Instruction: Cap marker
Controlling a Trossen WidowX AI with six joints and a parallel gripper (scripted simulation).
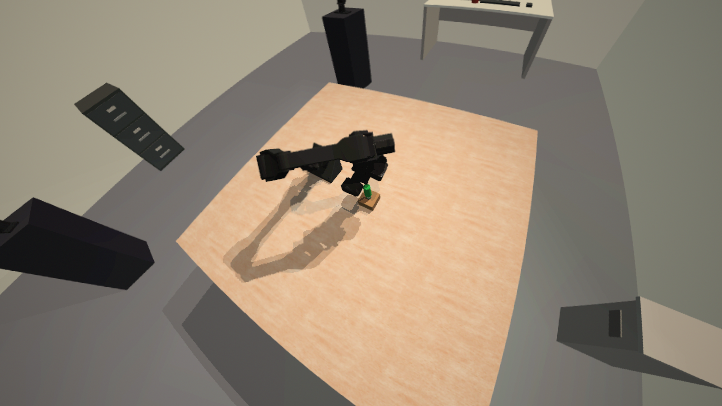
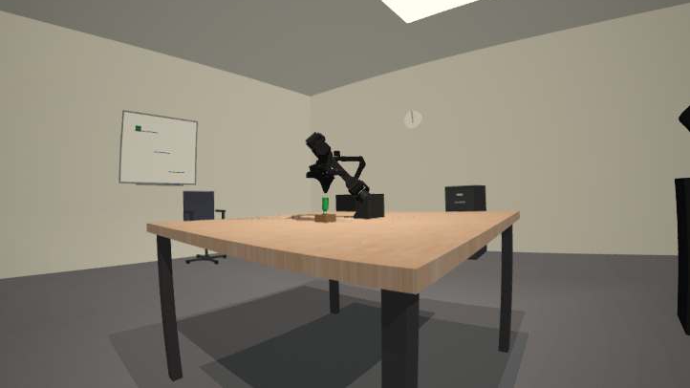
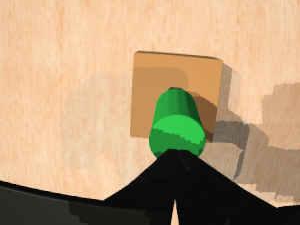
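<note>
Now: the green cap 4 cm below my gripper tip. Round my gripper tip: tan holder block: 11 cm below.
</note>
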